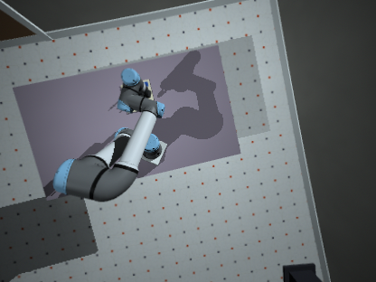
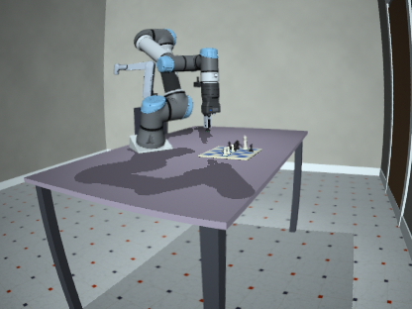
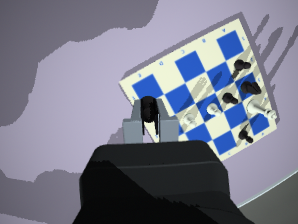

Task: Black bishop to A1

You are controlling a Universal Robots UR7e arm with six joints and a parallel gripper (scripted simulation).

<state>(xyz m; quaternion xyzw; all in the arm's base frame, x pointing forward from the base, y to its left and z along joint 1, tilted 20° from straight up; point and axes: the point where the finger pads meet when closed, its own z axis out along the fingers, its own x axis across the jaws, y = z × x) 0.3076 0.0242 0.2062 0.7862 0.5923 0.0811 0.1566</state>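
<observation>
The chessboard is 6 cm ahead of my hand, 9 cm to the left of it and 13 cm below it. The rest, counted from my hand: tall white piece: 9 cm ahead, 17 cm to the left, 10 cm below.
</observation>
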